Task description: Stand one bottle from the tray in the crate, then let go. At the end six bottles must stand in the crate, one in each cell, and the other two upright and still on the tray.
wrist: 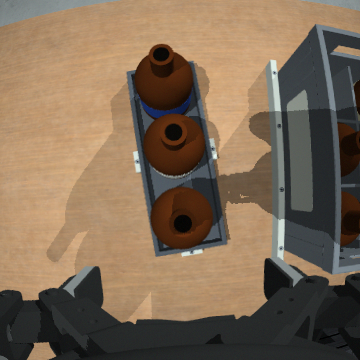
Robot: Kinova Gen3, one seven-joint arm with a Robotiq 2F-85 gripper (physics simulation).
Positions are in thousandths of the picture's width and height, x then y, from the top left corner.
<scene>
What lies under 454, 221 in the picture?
A blue-banded bottle.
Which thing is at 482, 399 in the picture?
A white-banded bottle.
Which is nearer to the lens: the grey crate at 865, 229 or the grey tray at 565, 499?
The grey crate.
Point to a pale strip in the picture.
771, 457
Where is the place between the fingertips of my gripper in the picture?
At 507, 782
</scene>
